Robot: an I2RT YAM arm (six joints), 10 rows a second.
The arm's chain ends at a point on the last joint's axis. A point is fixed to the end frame.
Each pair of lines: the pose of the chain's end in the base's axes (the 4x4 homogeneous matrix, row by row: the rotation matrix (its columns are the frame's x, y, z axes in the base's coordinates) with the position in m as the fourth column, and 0 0 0 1 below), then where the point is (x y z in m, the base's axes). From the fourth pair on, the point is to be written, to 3 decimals.
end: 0.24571 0.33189 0.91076 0.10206; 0.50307 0.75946 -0.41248 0.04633; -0.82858 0.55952 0.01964 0.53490; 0 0 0 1
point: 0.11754 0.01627 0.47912
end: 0.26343 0.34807 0.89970 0.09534; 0.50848 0.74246 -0.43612 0.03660; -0.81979 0.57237 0.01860 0.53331; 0 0 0 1
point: 0.11037 0.00696 0.47718
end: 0.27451 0.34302 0.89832 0.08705; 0.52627 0.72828 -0.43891 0.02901; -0.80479 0.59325 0.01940 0.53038; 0 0 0 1
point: 0.10267 0.00062 0.47378
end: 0.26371 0.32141 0.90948 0.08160; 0.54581 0.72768 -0.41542 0.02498; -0.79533 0.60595 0.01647 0.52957; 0 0 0 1
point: 0.098 -0.002 0.473
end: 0.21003 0.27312 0.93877 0.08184; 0.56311 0.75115 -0.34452 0.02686; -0.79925 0.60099 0.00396 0.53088; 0 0 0 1
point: 0.100 0.001 0.474
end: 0.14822 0.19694 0.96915 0.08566; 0.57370 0.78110 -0.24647 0.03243; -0.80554 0.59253 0.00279 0.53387; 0 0 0 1
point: 0.106 0.008 0.477
